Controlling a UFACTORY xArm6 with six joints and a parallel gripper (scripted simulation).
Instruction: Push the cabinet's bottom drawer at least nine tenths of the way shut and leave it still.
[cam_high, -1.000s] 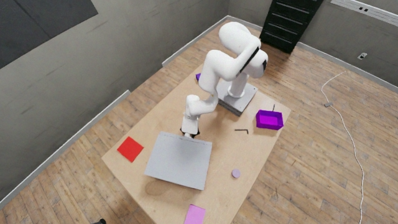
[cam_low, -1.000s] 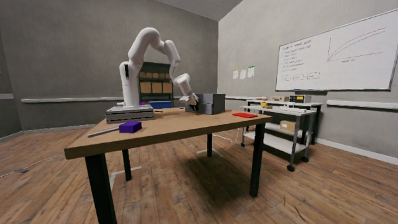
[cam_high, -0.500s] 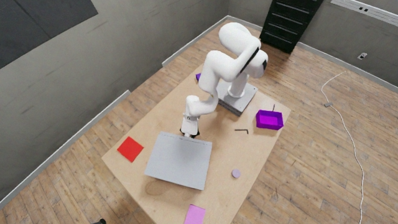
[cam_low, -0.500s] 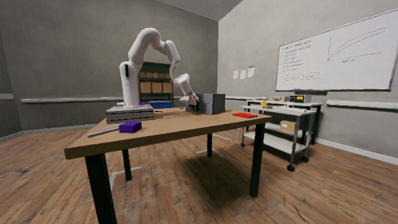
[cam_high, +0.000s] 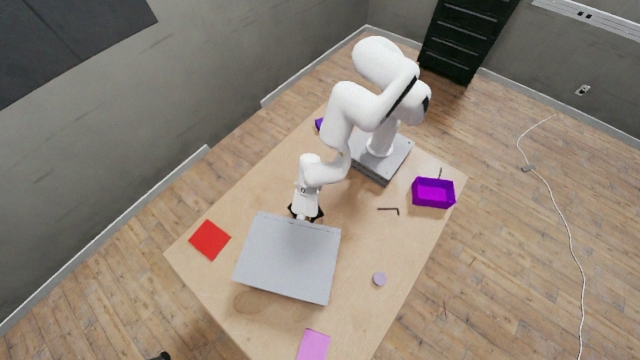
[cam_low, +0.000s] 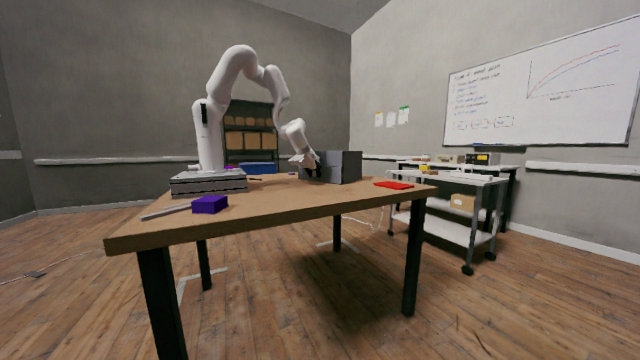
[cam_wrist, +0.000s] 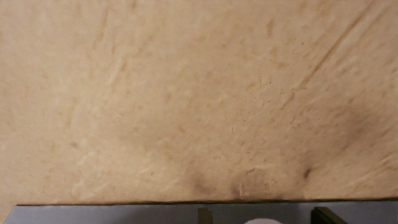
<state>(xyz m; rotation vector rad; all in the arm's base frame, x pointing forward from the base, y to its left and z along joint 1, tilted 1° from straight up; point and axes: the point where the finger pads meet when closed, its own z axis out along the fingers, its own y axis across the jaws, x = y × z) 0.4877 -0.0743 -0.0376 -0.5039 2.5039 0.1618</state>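
Now: hand 12 cm short of the bottom drawer, 5 cm to the right of it and 2 cm above it. Round my hand: grey cabinet: 14 cm ahead, 6 cm to the left, 3 cm above; lilac disc: 36 cm to the left, 4 cm below; red square: 29 cm to the right, 29 cm ahead, 4 cm below.
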